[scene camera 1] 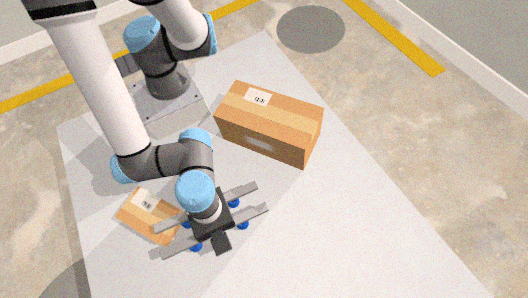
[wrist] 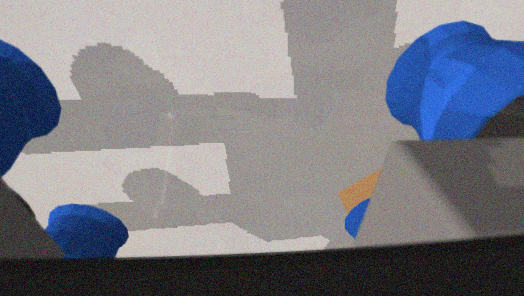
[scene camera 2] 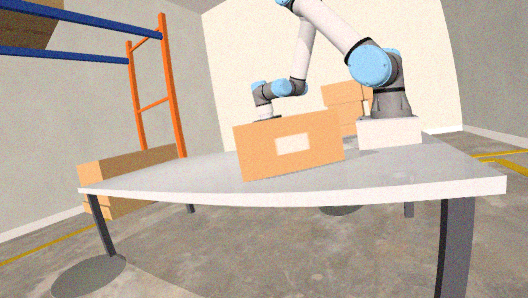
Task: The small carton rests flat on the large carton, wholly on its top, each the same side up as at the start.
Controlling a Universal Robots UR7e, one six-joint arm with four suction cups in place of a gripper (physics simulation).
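Places are measured from the arm's base along level axes (x ahead, y left, z up), in millimetres.
Pixels of known places: end effector, tool point: (wrist: 231,169); arm's base, origin of the base link: (scene camera 1: 170,84) (scene camera 2: 391,116).
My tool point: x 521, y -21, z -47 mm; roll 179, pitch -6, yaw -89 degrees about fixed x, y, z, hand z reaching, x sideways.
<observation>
Ahead of a thing's pixels: the offset from my tool point to its top centre.
The small carton {106 mm back, 168 mm right, 29 mm up} (scene camera 1: 134,216) (wrist: 358,191) lies on the white table at the lower left in scene camera 1, label up; its right end is partly hidden by a gripper bar. It does not show in scene camera 2. The large carton {213 mm back, 271 mm left, 105 mm up} (scene camera 1: 270,117) (scene camera 2: 320,145) stands apart on the table nearer the arm's base, taped top with label up, nothing on it. My gripper (scene camera 1: 214,224) (scene camera 2: 267,119) hangs above the table beside the small carton, one side reaching over its right end. Its blue cups (wrist: 87,230) show no carton attached. The large carton hides most of the gripper in scene camera 2.
The white table (scene camera 1: 350,235) (scene camera 2: 410,187) carries the arm's base (scene camera 1: 172,111) (scene camera 2: 389,132). Behind it stand stacked cartons (scene camera 2: 344,95). More cartons (scene camera 2: 130,167) lie beyond the table's left end, near an orange and blue rack (scene camera 2: 172,100).
</observation>
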